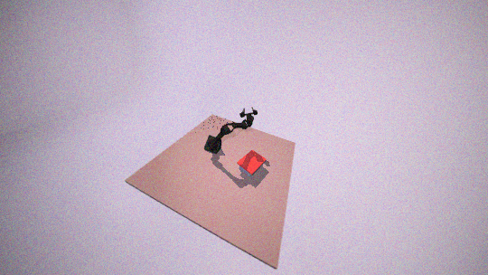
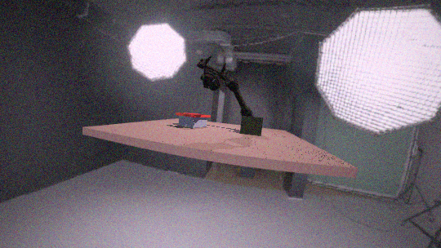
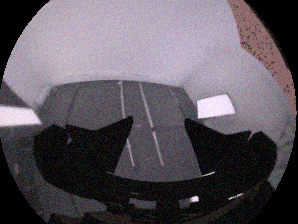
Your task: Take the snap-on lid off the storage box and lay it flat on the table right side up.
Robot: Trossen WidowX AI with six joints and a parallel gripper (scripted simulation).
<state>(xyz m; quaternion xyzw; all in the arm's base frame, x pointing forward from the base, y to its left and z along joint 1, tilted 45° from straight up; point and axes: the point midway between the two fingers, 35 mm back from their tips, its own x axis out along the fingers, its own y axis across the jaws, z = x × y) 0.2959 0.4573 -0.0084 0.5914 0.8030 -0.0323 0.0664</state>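
Now: gripper tip 20 cm short of the red lid, 43 cm to the left of it and 34 cm above it. From my gripper tip the other things lie so: grey storage box (20 cm ahead, 43 cm to the right, 38 cm below).
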